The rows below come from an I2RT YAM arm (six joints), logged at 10 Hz.
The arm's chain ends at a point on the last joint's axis. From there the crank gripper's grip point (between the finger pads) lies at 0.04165 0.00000 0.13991 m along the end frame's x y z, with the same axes.
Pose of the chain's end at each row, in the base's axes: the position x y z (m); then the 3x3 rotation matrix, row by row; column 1 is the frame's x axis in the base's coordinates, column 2 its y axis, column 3 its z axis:
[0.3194 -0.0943 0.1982], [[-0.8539 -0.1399 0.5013], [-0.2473 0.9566 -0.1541], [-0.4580 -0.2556 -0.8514]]
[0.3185 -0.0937 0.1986], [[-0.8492 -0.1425 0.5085], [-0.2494 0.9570 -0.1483], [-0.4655 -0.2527 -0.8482]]
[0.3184 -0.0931 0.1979], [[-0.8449 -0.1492 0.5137], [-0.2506 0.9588 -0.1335], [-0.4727 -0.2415 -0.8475]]
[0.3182 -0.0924 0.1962], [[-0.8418 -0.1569 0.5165], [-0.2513 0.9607 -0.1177], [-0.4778 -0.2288 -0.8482]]
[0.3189 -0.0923 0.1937], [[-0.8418 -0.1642 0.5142], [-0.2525 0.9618 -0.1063], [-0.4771 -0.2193 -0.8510]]
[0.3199 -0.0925 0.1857], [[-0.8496 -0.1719 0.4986], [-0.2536 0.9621 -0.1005], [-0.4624 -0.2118 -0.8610]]
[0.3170 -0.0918 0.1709], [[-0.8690 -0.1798 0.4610], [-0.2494 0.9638 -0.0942], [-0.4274 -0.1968 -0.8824]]
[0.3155 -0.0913 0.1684], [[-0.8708 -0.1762 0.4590], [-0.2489 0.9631 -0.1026], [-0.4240 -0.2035 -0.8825]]
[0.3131 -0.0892 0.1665], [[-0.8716 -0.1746 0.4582], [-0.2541 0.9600 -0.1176], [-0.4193 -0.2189 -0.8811]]
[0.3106 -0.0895 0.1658], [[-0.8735 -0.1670 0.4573], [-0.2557 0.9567 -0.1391], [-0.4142 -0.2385 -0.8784]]
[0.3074 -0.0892 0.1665], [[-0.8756 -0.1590 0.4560], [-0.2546 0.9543 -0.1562], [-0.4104 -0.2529 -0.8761]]
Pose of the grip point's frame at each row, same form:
[0.3540 -0.1262 0.0600], [[-0.8539 -0.1399 0.5013], [-0.2473 0.9566 -0.1541], [-0.4580 -0.2556 -0.8514]]
[0.3543 -0.1248 0.0605], [[-0.8492 -0.1425 0.5085], [-0.2494 0.9570 -0.1483], [-0.4655 -0.2527 -0.8482]]
[0.3551 -0.1222 0.0596], [[-0.8449 -0.1492 0.5137], [-0.2506 0.9588 -0.1335], [-0.4727 -0.2415 -0.8475]]
[0.3554 -0.1193 0.0576], [[-0.8418 -0.1569 0.5165], [-0.2513 0.9607 -0.1177], [-0.4778 -0.2288 -0.8482]]
[0.3558 -0.1177 0.0548], [[-0.8418 -0.1642 0.5142], [-0.2525 0.9618 -0.1063], [-0.4771 -0.2193 -0.8510]]
[0.3543 -0.1171 0.0460], [[-0.8496 -0.1719 0.4986], [-0.2536 0.9621 -0.1005], [-0.4624 -0.2118 -0.8610]]
[0.3453 -0.1154 0.0296], [[-0.8690 -0.1798 0.4610], [-0.2494 0.9638 -0.0942], [-0.4274 -0.1968 -0.8824]]
[0.3434 -0.1160 0.0273], [[-0.8708 -0.1762 0.4590], [-0.2489 0.9631 -0.1026], [-0.4240 -0.2035 -0.8825]]
[0.3409 -0.1162 0.0258], [[-0.8716 -0.1746 0.4582], [-0.2541 0.9600 -0.1176], [-0.4193 -0.2189 -0.8811]]
[0.3382 -0.1196 0.0257], [[-0.8735 -0.1670 0.4573], [-0.2557 0.9567 -0.1391], [-0.4142 -0.2385 -0.8784]]
[0.3347 -0.1217 0.0268], [[-0.8756 -0.1590 0.4560], [-0.2546 0.9543 -0.1562], [-0.4104 -0.2529 -0.8761]]

